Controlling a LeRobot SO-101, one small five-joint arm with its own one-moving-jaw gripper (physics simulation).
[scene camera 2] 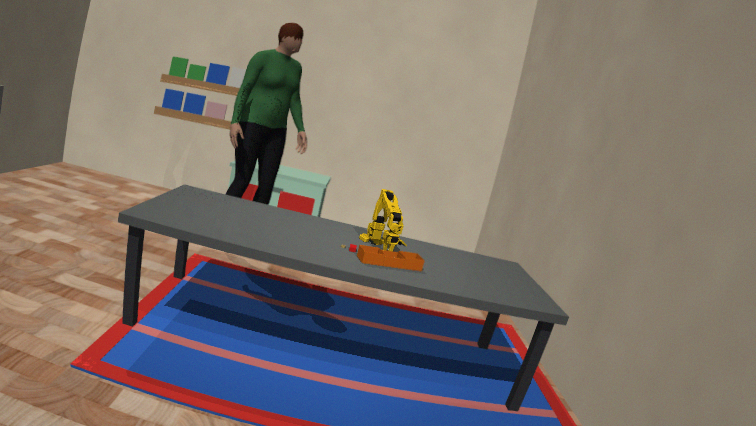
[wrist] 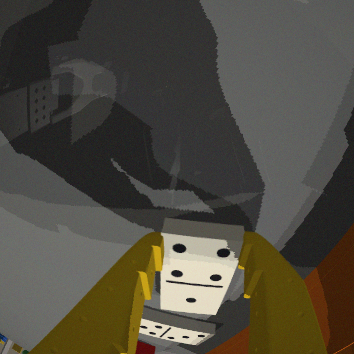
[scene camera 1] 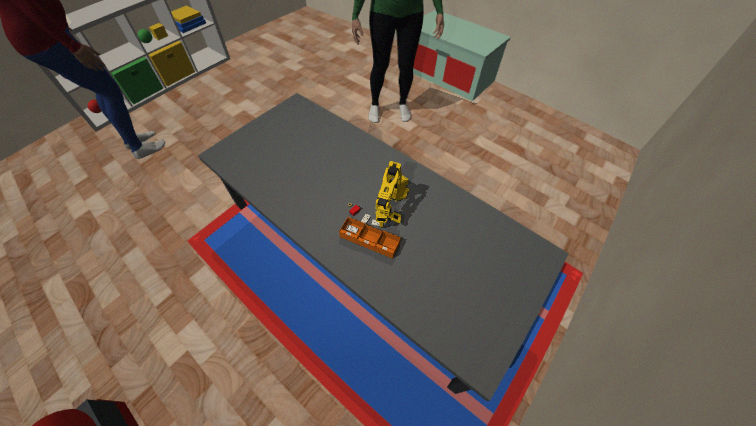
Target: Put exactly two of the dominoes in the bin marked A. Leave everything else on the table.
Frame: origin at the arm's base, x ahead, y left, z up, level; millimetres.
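Where they show: hand, tool point: (wrist: 163, 246) (scene camera 1: 382, 221); arm's base, link origin: (scene camera 2: 371, 242) (scene camera 1: 394, 194).
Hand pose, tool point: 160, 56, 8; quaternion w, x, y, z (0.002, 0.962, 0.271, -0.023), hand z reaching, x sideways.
Observation:
Each offset is from my tool point to the top centre of the thing, as dx, dy, dz. Level surfaces: height alone.
My gripper (wrist: 202, 242) (scene camera 1: 379, 223) (scene camera 2: 389, 248) is low at the table, beside the long side of the orange three-part bin tray {+106, +16, +39} (wrist: 341, 295) (scene camera 1: 394, 252) (scene camera 2: 391, 261). It is shut on a white domino {+20, -12, -1} (wrist: 197, 272) (scene camera 1: 375, 222), with one jaw against each long side. A second domino {+38, -67, -1} (wrist: 177, 332) (scene camera 1: 366, 218) lies just past the held one. White domino pieces {+119, -75, +6} (scene camera 1: 351, 228) lie in the tray's left compartment in scene camera 1; their number is unclear. The letters on the tray's labels are too small to read.
A red block {+35, -136, +10} (scene camera 1: 354, 210) (scene camera 2: 352, 247) (wrist: 145, 348) lies beyond the second domino. A small brass-coloured ring {+25, -175, +1} (scene camera 1: 349, 204) (scene camera 2: 343, 246) lies beyond it. All stand on the grey table {dz -8} (scene camera 1: 449, 264) (scene camera 2: 211, 227). A person in green (scene camera 1: 396, 47) (scene camera 2: 272, 89) stands behind the table.

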